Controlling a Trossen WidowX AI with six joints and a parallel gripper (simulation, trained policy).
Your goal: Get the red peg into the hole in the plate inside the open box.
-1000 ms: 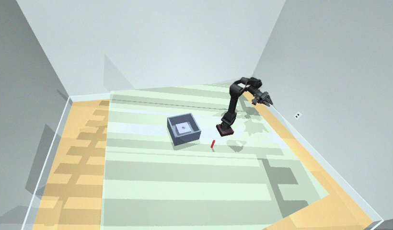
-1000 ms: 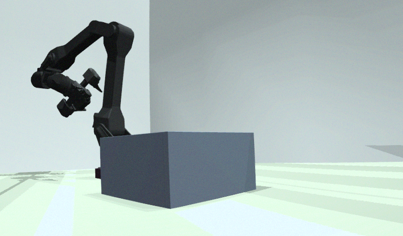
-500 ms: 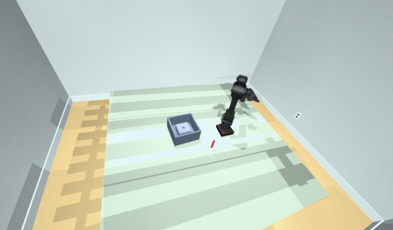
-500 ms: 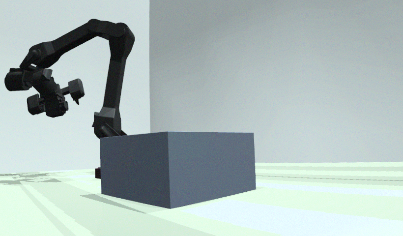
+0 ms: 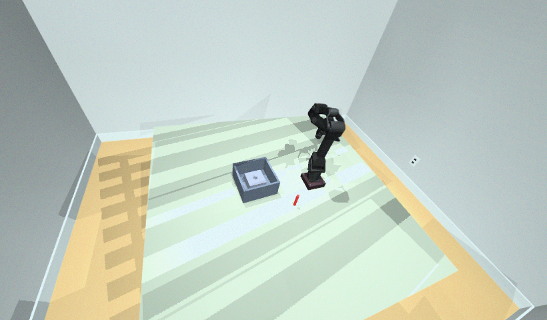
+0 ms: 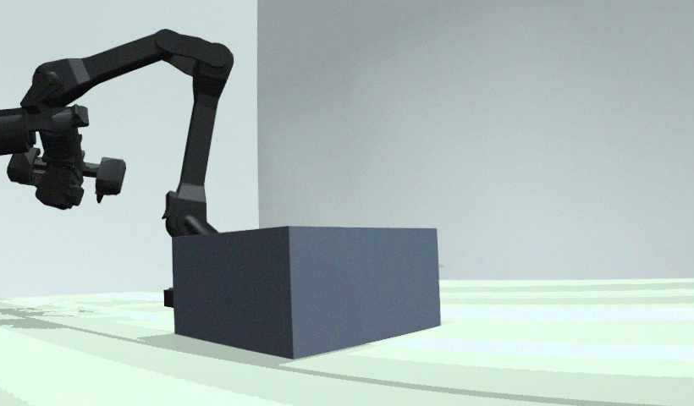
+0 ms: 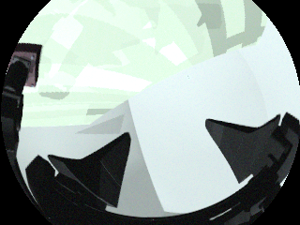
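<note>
My gripper tip is 350 mm to the right of the red peg, 310 mm short of it and 150 mm above it. Round my gripper tip: blue-grey box 510 mm ahead, 220 mm to the left, 160 mm below.
</note>
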